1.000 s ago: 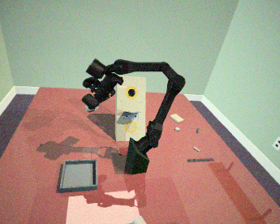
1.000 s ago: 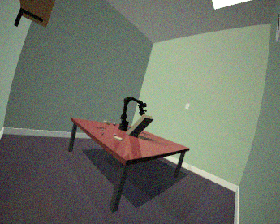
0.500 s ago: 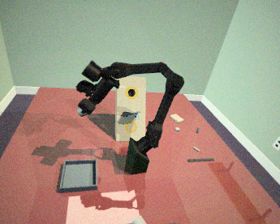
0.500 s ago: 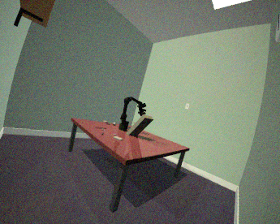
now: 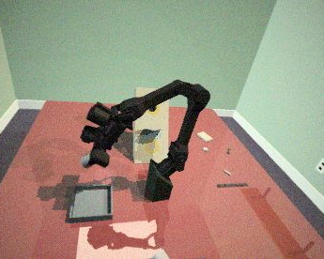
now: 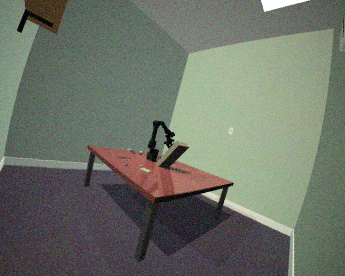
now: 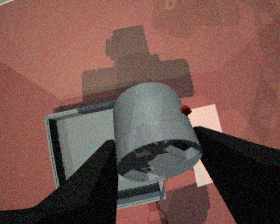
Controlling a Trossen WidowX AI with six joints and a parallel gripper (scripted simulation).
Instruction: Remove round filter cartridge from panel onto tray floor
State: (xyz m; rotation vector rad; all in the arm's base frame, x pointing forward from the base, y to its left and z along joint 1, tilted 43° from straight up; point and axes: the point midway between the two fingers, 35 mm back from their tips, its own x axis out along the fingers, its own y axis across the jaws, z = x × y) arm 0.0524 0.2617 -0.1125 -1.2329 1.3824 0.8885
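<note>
My gripper tip is 6 cm past the grey tray and 17 cm above it. Round my gripper tip: round grey filter cartridge right at my gripper tip; then tan service panel 26 cm ahead, 34 cm to the right, 2 cm below.
</note>
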